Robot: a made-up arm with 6 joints.
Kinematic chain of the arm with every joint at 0, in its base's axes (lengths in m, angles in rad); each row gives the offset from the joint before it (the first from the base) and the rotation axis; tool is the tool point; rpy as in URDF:
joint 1: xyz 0 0 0.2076 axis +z
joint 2: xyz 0 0 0 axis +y
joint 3: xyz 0.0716 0 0.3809 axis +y
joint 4: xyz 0.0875 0 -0.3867 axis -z
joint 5: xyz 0 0 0 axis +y
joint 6: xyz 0.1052 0 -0.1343 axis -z
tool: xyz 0 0 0 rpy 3.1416 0 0
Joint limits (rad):
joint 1: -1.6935..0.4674
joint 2: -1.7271..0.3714
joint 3: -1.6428..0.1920
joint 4: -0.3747..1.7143
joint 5: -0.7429..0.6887
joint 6: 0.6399..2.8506
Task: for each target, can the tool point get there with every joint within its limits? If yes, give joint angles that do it. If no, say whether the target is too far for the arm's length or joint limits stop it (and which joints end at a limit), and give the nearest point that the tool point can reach.
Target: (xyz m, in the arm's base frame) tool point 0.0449 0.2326 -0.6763
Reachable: no: joint limits stop it (at a limit: joint 1, joint 2, joint 4) | nearest point 0.1492 0.0972 -0.0284 | short by 0.670 m
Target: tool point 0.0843 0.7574 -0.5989
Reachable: no: too far | nearest point 0.2576 0.1703 -0.0098 | short by 0.850 m
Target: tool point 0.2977 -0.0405 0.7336
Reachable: yes | joints 0.1522 -0.7740 -0.9129 0.9856 0.0228 2.2701
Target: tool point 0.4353 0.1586 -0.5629
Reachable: no: joint limits stop it (at a limit: joint 2) | nearest point 0.3144 0.1146 -0.0155 | short by 0.562 m
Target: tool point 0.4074 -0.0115 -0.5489
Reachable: no: joint limits stop it (at a limit: joint 2) | nearest point 0.3089 -0.0087 -0.0209 | short by 0.537 m
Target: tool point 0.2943 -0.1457 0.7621
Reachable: yes | joints -0.3439 -0.7036 -1.0780 1.1479 0.4184 0.9626
